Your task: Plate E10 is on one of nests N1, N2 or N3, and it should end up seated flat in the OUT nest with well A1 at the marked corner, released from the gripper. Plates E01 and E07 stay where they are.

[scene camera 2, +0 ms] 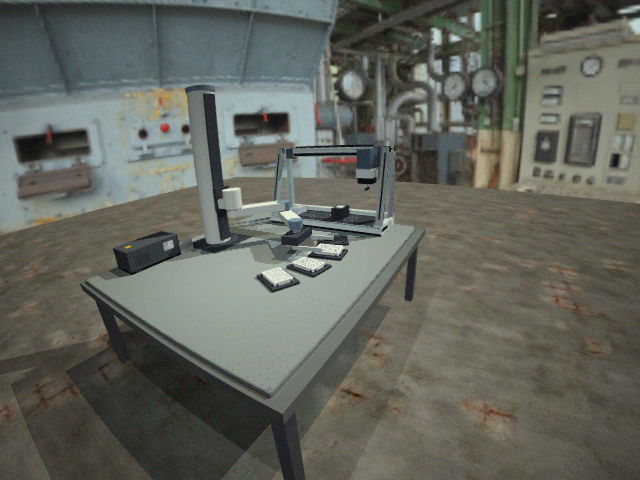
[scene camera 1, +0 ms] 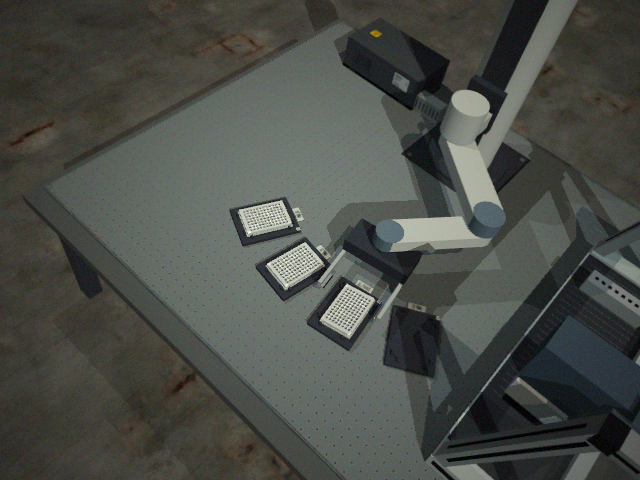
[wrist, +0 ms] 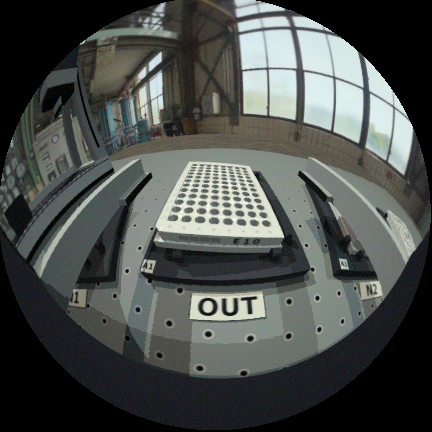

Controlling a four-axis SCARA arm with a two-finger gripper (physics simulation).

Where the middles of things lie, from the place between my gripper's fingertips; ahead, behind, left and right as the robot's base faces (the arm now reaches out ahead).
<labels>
Right now my hand is 1 cm to the right of the well plate (scene camera 1: 350, 307) and 3 cm above it. Also, from my hand: OUT label (wrist: 207, 306) (9 cm behind, 1 cm to the right, 5 cm below); N1 tray (scene camera 1: 412, 344) (6 cm behind, 17 cm to the left, 4 cm below); OUT holder (scene camera 1: 313, 322) (1 cm behind, 4 cm below).
</labels>
